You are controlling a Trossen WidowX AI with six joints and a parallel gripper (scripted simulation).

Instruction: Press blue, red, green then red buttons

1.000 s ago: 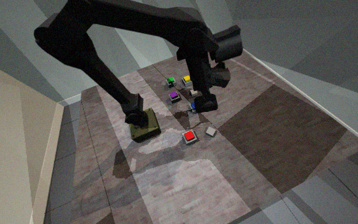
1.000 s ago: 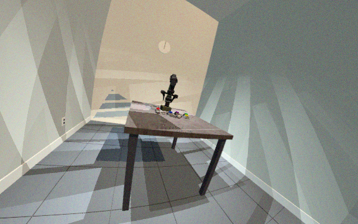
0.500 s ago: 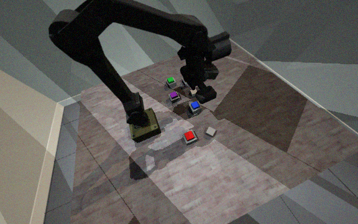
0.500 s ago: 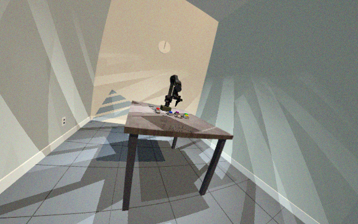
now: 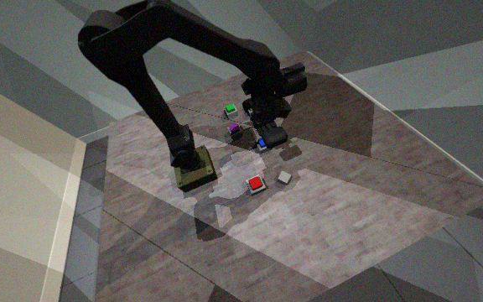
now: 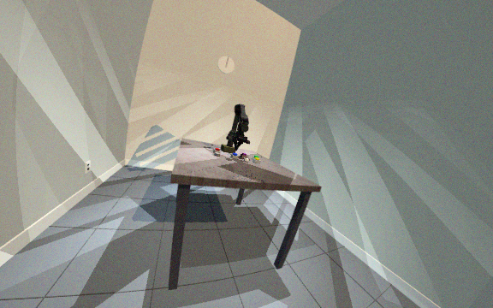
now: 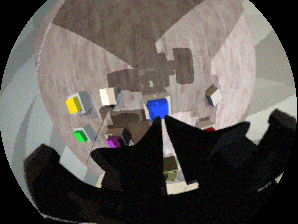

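Now: the blue button 3 cm below my gripper tip. From my gripper tip the other things lie so: purple button: 10 cm to the left, 8 cm behind, 3 cm below; grey block: 14 cm to the right, 6 cm below, 2 cm ahead; white block: 10 cm to the left, 6 cm below, 3 cm ahead.
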